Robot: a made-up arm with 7 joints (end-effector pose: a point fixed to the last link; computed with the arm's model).
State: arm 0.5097 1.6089 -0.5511 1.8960 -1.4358 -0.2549 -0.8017
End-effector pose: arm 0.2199 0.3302 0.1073 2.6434 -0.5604 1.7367
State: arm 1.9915 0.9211 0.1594 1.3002 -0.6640 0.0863 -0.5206
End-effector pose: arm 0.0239 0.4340 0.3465 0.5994 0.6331 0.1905
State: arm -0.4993 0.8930 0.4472 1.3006 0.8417 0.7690 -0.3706
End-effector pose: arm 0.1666 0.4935 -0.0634 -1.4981 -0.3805 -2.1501
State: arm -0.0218 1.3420 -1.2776 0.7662 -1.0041 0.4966 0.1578
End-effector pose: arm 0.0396 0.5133 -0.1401 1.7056 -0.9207 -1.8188
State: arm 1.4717 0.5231 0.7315 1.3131 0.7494 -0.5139 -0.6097
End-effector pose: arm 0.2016 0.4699 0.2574 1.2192 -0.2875 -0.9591
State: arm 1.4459 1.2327 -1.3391 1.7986 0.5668 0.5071 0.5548
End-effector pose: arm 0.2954 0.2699 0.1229 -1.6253 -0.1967 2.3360
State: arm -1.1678 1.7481 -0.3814 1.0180 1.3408 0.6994 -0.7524
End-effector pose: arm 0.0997 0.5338 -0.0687 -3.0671 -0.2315 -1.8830
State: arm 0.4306 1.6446 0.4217 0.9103 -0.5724 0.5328 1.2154
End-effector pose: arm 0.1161 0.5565 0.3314 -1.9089 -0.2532 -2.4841
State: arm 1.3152 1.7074 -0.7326 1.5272 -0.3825 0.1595 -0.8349
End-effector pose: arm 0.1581 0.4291 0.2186 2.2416 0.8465 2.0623
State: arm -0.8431 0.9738 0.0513 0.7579 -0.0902 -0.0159 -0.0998
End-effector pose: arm -0.0235 0.5284 -0.1368 -2.3851 -0.7912 -2.6542
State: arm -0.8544 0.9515 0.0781 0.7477 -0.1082 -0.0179 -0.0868
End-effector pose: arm -0.0310 0.5279 -0.1381 -2.3873 -0.8052 -2.6306
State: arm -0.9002 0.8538 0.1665 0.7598 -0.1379 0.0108 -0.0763
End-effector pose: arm -0.0561 0.5152 -0.1498 -2.3785 -0.8198 -2.5376
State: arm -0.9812 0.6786 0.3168 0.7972 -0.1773 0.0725 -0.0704
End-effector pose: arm -0.1010 0.4890 -0.1641 -2.3952 -0.8315 -2.3371
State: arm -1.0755 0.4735 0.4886 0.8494 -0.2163 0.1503 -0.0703
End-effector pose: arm -0.1546 0.4565 -0.1674 -2.4758 -0.8240 -2.0467
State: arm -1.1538 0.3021 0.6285 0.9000 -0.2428 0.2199 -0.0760
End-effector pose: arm -0.1988 0.4281 -0.1593 -2.5796 -0.7858 -1.7751
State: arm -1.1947 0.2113 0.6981 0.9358 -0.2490 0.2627 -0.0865
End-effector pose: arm -0.2199 0.4122 -0.1518 -2.6351 -0.7456 -1.6335
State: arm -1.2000 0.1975 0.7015 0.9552 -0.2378 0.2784 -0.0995
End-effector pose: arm -0.2194 0.4093 -0.1521 -2.6331 -0.7296 -1.6213
